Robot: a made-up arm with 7 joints. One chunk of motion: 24 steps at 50 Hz.
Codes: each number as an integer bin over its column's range. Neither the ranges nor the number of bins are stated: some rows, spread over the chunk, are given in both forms.
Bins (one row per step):
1: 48 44 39 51 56 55 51
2: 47 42 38 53 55 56 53
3: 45 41 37 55 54 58 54
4: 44 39 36 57 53 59 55
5: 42 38 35 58 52 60 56
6: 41 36 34 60 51 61 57
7: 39 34 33 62 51 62 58
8: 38 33 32 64 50 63 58
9: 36 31 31 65 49 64 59
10: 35 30 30 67 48 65 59
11: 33 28 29 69 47 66 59
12: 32 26 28 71 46 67 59
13: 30 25 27 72 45 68 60
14: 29 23 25 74 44 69 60
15: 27 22 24 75 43 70 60
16: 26 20 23 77 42 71 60
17: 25 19 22 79 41 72 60
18: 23 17 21 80 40 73 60
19: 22 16 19 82 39 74 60
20: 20 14 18 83 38 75 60
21: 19 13 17 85 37 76 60
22: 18 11 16 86 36 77 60
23: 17 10 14 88 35 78 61
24: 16 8 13 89 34 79 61
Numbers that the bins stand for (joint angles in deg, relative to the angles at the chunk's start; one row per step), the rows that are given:
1: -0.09 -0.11 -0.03 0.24 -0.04 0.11 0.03
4: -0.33 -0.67 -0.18 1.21 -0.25 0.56 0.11
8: -0.70 -1.33 -0.38 2.34 -0.46 1.00 0.17
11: -1.00 -1.89 -0.54 3.15 -0.68 1.33 0.19
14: -1.24 -2.44 -0.74 3.96 -0.89 1.67 0.21
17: -1.48 -2.89 -0.89 4.77 -1.10 2.00 0.21
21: -1.85 -3.56 -1.14 5.74 -1.38 2.44 0.21
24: -2.03 -4.11 -1.34 6.38 -1.60 2.78 0.23
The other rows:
2: -0.15 -0.33 -0.08 0.57 -0.11 0.22 0.07
3: -0.27 -0.44 -0.13 0.89 -0.18 0.44 0.09
5: -0.45 -0.78 -0.23 1.37 -0.32 0.67 0.13
6: -0.52 -1.00 -0.28 1.70 -0.39 0.78 0.15
7: -0.64 -1.22 -0.33 2.02 -0.39 0.89 0.17
9: -0.82 -1.56 -0.43 2.51 -0.54 1.11 0.19
10: -0.88 -1.67 -0.48 2.83 -0.61 1.22 0.19
12: -1.06 -2.11 -0.59 3.47 -0.75 1.44 0.19
13: -1.18 -2.22 -0.64 3.64 -0.82 1.56 0.21
15: -1.36 -2.56 -0.79 4.12 -0.96 1.78 0.21
16: -1.42 -2.78 -0.84 4.44 -1.03 1.89 0.21
18: -1.61 -3.11 -0.94 4.93 -1.17 2.11 0.21
19: -1.67 -3.22 -1.04 5.25 -1.24 2.22 0.21
20: -1.79 -3.44 -1.09 5.41 -1.31 2.33 0.21
22: -1.91 -3.78 -1.19 5.90 -1.45 2.56 0.21
23: -1.97 -3.89 -1.29 6.22 -1.53 2.67 0.23

